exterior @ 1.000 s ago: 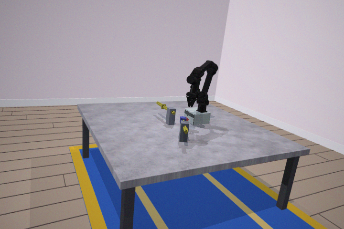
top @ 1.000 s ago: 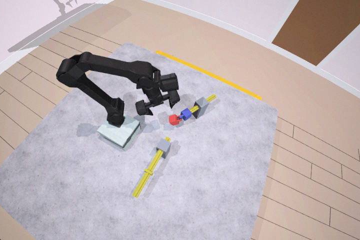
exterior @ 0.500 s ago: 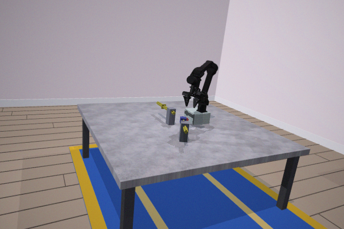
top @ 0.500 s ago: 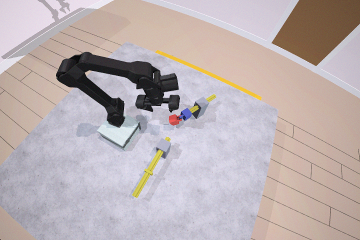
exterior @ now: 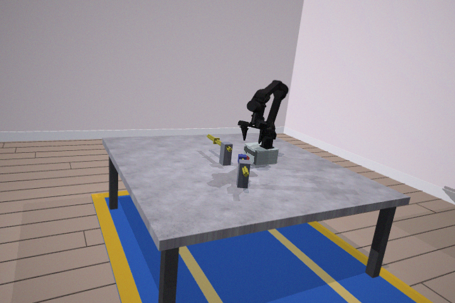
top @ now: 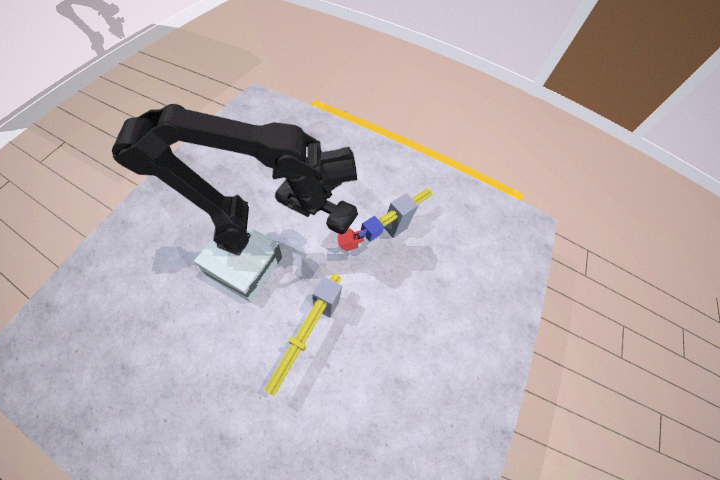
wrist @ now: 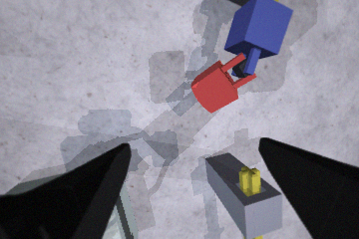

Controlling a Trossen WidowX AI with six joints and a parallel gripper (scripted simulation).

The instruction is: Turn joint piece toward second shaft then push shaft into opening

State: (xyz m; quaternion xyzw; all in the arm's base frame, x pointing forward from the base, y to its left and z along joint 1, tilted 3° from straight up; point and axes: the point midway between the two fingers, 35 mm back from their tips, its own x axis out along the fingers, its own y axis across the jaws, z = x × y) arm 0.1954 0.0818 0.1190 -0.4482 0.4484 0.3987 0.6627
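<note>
The red joint piece lies 8 cm below my gripper tip, 6 cm ahead of it and 2 cm to the left of it.
</note>
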